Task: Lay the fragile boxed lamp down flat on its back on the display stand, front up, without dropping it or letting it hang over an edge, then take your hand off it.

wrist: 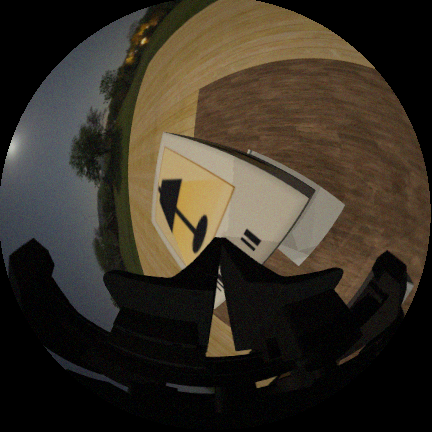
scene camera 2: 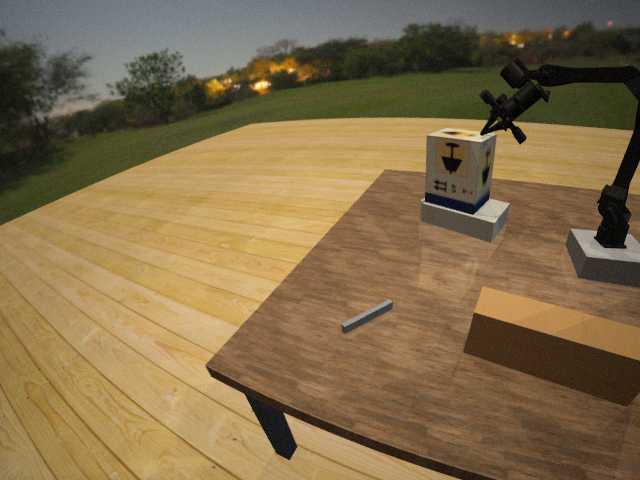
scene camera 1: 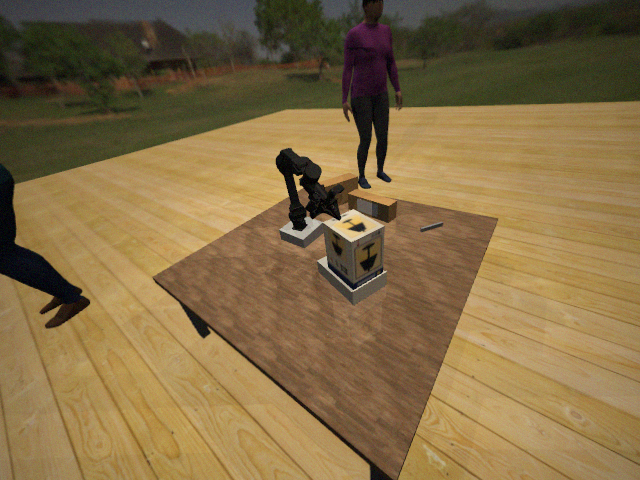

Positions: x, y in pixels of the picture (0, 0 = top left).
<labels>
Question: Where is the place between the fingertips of the gripper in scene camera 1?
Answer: At 340, 219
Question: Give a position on a display stand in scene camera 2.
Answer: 485, 224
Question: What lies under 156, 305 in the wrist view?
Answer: The gripper.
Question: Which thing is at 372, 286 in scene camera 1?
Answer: A display stand.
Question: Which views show the gripper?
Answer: The wrist view, scene camera 2 and scene camera 1: all of them.
</labels>
